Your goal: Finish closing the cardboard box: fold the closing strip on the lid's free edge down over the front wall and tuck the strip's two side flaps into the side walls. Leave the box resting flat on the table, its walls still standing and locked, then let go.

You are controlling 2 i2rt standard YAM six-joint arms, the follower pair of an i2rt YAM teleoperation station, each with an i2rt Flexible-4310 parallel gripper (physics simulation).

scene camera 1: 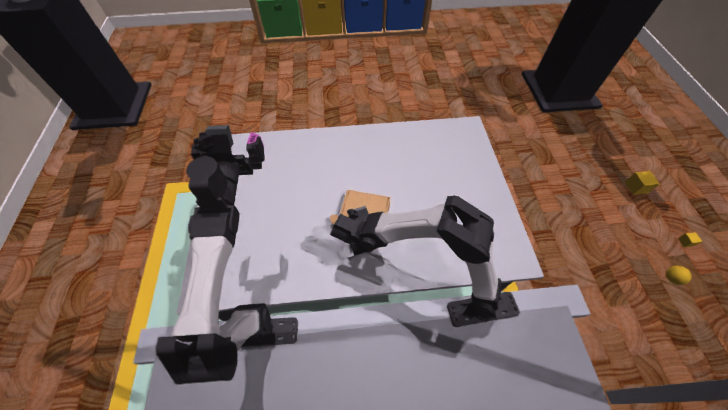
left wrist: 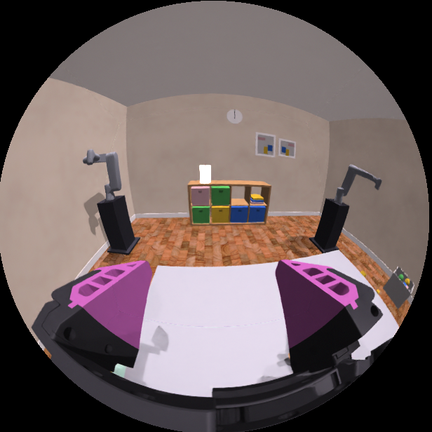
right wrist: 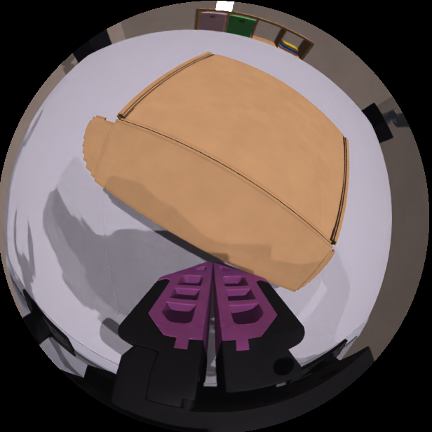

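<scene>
The tan cardboard box [scene camera 1: 367, 201] [right wrist: 240, 115] lies on the white table, lid on top. In the right wrist view its closing strip [right wrist: 215, 195] extends from the lid's crease toward my right gripper, with a side flap at each end: the left flap [right wrist: 95, 145] and the right flap [right wrist: 316, 270]. The front wall is hidden under the strip. My right gripper [scene camera 1: 346, 230] [right wrist: 212, 267] is shut and empty, its tips at the strip's free edge; whether they touch is unclear. My left gripper [scene camera 1: 235, 137] [left wrist: 213, 269] is wide open and empty, over the table's far left, away from the box.
The white table [scene camera 1: 433, 152] [left wrist: 215, 295] carries shadows in front of the box. Yellow blocks [scene camera 1: 642, 182] [scene camera 1: 690, 239] and a yellow ball [scene camera 1: 678, 275] lie on the floor at the right. A shelf unit [left wrist: 229, 183] stands beyond the table, between two black pedestals [left wrist: 116, 225] [left wrist: 330, 225].
</scene>
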